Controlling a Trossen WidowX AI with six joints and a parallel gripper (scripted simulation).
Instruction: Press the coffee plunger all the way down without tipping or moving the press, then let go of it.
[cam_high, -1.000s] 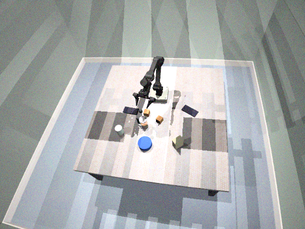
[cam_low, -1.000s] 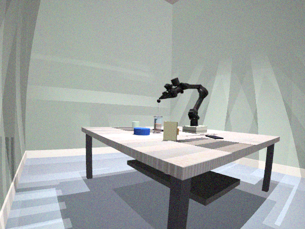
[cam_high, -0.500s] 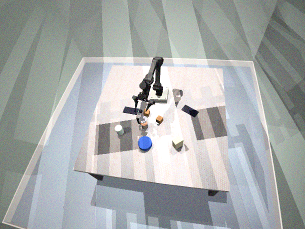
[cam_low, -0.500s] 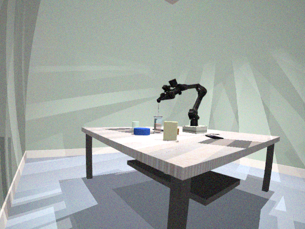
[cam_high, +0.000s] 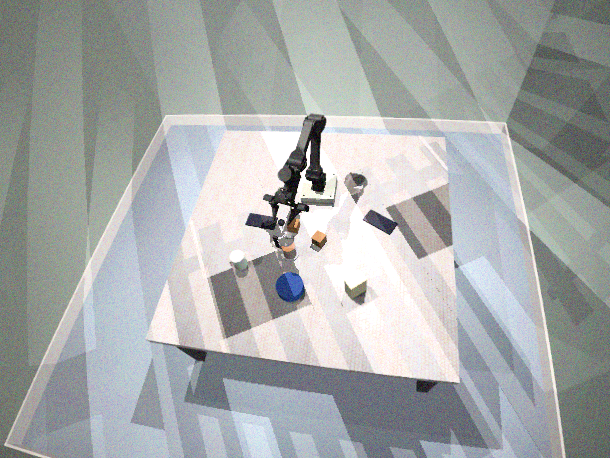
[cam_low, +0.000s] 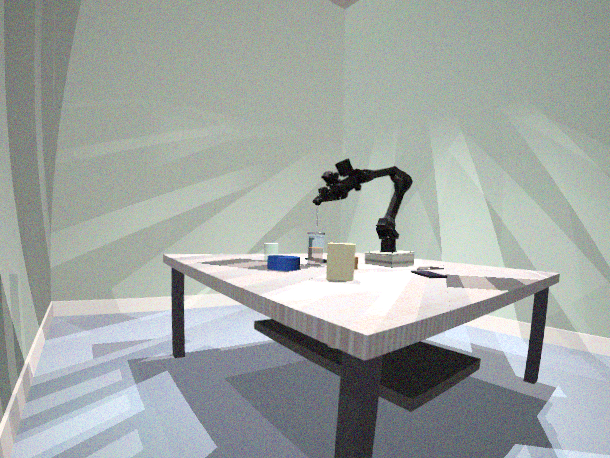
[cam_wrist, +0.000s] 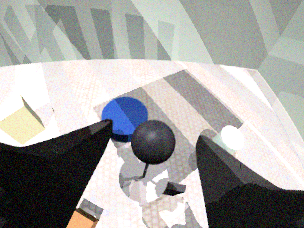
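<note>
Right now my gripper tip is 130 mm above the coffee press, 20 mm to the left of it and 10 mm past it. Also, from my gripper tip: blue round tin: 240 mm below, 160 mm ahead, 60 mm to the left; then cream block: 340 mm to the left, 210 mm below, 90 mm ahead.
</note>
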